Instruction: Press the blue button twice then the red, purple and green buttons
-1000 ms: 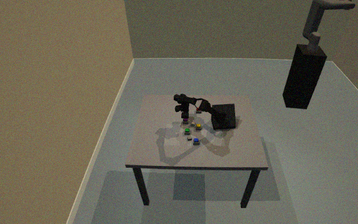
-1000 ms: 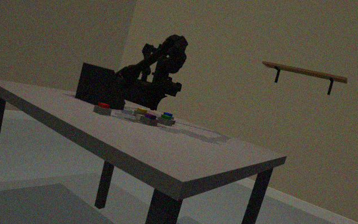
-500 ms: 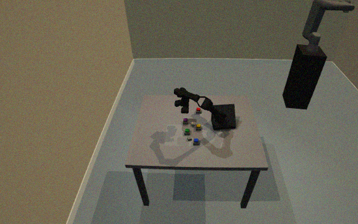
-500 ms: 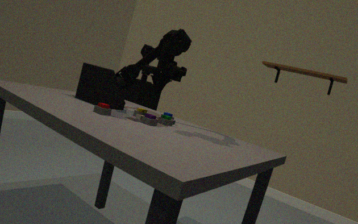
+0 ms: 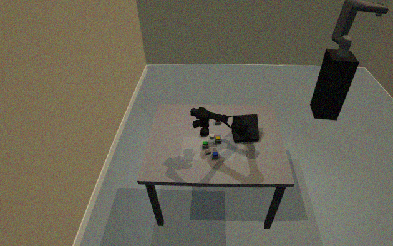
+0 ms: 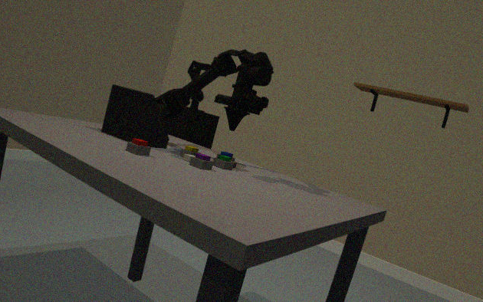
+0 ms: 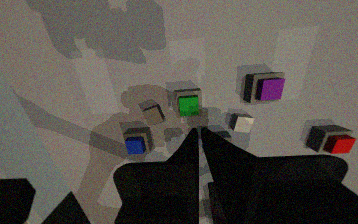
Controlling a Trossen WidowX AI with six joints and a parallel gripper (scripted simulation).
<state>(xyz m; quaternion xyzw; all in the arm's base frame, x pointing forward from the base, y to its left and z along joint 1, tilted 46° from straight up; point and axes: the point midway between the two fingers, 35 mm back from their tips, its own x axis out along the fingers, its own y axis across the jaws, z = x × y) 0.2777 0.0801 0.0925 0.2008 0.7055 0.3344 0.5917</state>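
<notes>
Now: gripper tip 9 cm above the green button. Round my gripper tip: yellow button 9 cm below, 9 cm behind, 6 cm to the right; then purple button 12 cm to the right, 9 cm below, 3 cm ahead; then grey block 12 cm below, 7 cm to the left, 3 cm behind.
</notes>
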